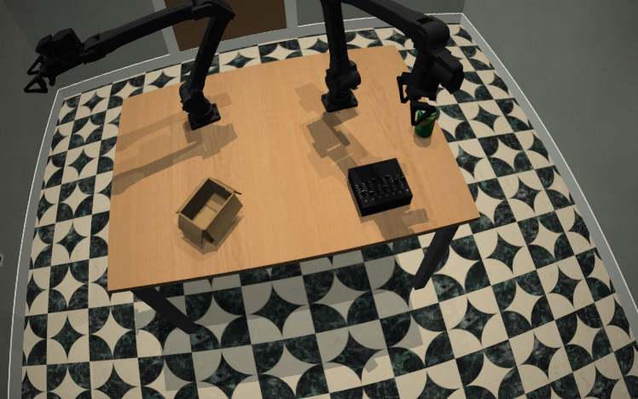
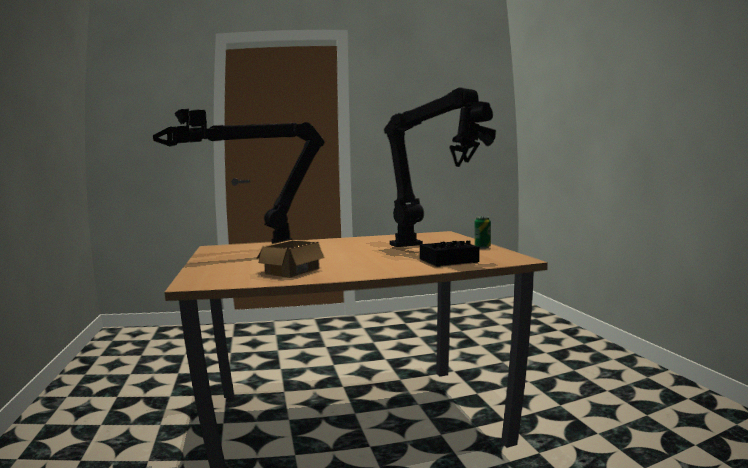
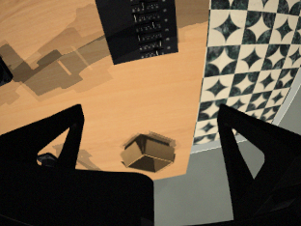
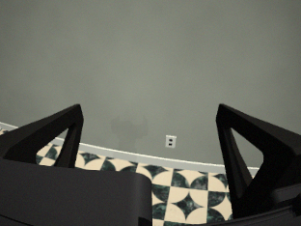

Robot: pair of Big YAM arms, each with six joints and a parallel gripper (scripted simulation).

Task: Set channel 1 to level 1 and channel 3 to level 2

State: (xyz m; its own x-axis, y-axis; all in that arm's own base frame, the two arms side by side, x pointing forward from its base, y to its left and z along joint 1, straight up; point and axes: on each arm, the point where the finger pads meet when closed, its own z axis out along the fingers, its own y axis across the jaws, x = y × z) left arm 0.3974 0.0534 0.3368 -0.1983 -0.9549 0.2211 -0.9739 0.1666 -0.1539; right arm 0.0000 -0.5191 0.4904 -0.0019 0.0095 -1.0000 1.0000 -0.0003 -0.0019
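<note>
My left gripper is now 27 cm above the channel 1 fader knob, 12 cm to the left of it and 6 cm short of it. The rest, counted from my left hand: channel 2 cap (27 cm below, 10 cm to the right, 7 cm ahead); channel 3 knob (27 cm below, 8 cm to the right, 2 cm ahead); channel 4 fader cap (27 cm below, 5 cm to the right, 5 cm ahead).
</note>
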